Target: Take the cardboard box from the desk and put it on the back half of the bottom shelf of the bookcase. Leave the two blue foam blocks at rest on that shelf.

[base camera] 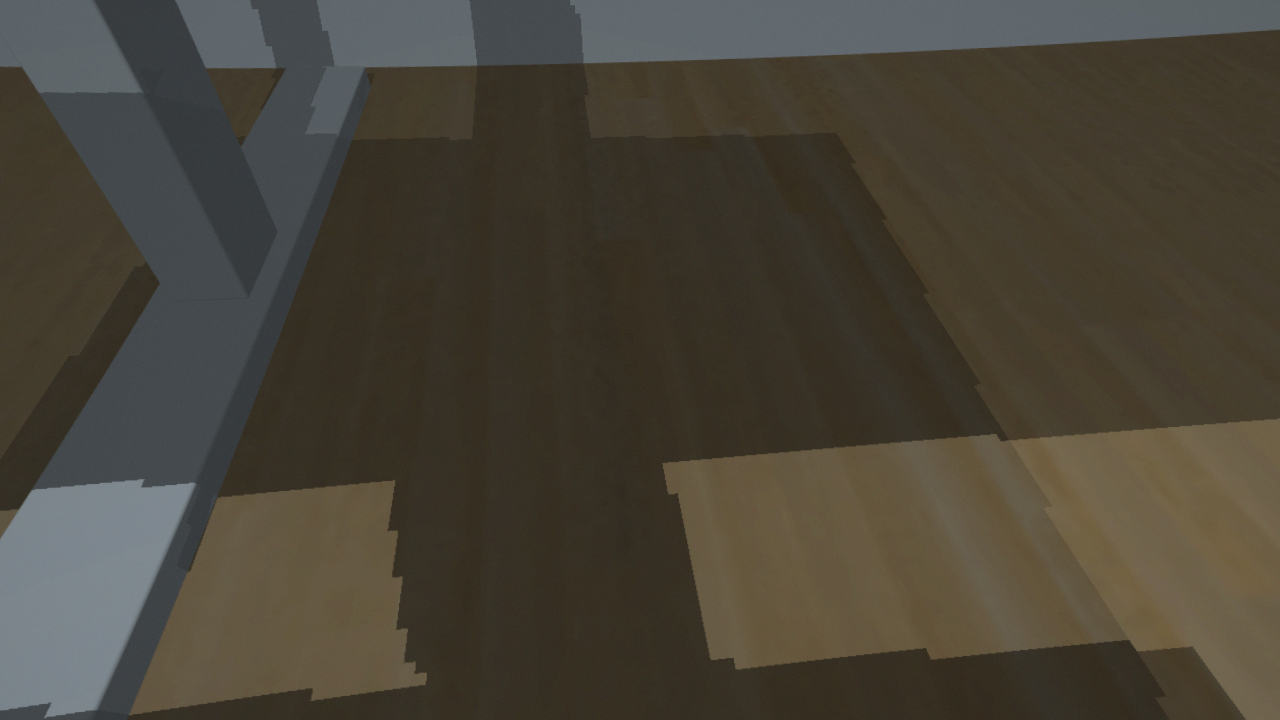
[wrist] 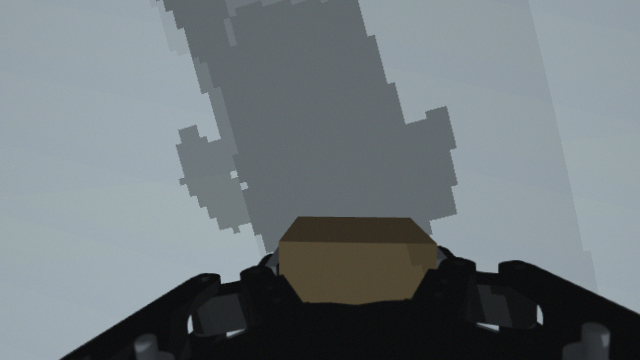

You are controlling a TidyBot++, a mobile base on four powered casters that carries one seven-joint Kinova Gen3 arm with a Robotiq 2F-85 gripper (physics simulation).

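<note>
There's a cardboard box in the pictures, and a desk too, and you'd also see the gripper.
</note>
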